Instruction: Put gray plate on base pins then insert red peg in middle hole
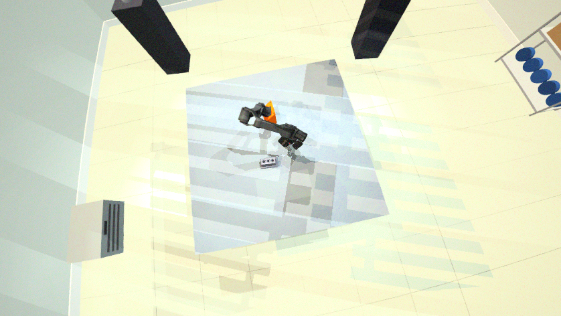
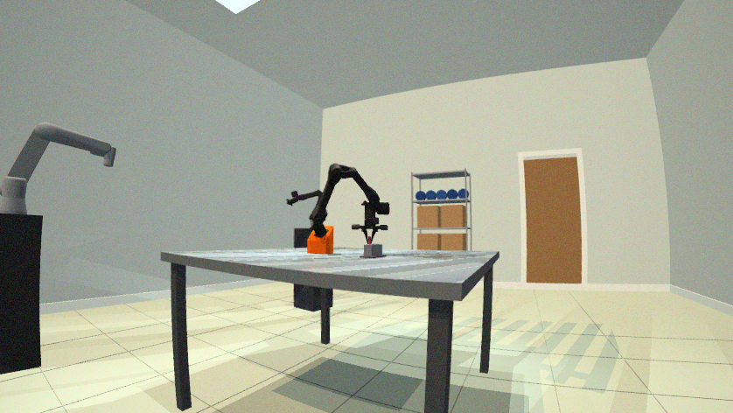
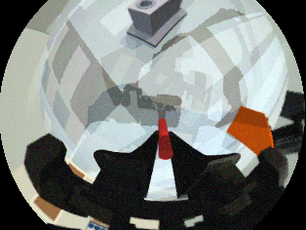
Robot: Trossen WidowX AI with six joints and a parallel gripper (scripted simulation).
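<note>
The gray plate is 130 mm ahead of my gripper tip, 160 mm to the right of it and 10 mm below it. The rest, counted from my gripper tip: red peg: right at my gripper tip.
</note>
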